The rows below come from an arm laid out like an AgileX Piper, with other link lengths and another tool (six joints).
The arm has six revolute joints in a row. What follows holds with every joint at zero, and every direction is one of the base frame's.
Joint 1 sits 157.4 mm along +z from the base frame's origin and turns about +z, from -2.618 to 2.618 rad.
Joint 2 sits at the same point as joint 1 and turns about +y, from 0 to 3.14 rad.
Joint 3 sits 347.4 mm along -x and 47.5 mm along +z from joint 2 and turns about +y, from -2.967 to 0 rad.
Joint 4 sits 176 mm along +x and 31.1 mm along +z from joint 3 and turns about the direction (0.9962, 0, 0.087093), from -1.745 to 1.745 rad.
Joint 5 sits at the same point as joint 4 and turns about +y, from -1.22 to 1.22 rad.
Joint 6 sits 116 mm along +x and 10.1 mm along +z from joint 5 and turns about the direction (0.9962, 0, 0.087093), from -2.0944 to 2.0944 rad.
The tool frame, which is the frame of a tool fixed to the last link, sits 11.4 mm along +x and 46 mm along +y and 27.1 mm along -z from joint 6; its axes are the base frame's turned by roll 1.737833, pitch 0.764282 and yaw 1.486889 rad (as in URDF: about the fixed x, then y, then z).
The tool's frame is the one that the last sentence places.
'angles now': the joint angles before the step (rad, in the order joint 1, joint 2, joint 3, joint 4, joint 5, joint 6). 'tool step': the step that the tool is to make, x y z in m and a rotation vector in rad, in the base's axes. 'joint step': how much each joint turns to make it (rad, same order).
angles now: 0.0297, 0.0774, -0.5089, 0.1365, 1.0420, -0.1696
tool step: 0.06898, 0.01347, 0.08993, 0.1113, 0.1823, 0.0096
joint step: 0.0000, 0.4414, -0.1734, 0.1002, -0.0937, 0.0211
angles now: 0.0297, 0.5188, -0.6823, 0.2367, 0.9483, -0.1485
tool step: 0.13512, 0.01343, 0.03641, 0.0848, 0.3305, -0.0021
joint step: -0.0001, 0.5678, -0.1768, 0.1023, -0.0623, -0.0138
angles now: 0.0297, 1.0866, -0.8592, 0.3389, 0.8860, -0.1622
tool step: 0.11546, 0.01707, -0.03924, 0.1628, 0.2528, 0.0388
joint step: -0.0225, 0.4676, -0.0791, 0.2819, -0.0705, -0.2173
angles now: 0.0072, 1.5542, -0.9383, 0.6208, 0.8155, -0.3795
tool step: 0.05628, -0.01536, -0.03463, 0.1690, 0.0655, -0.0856
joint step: -0.1163, 0.2220, 0.0019, 0.3008, -0.0213, -0.2673
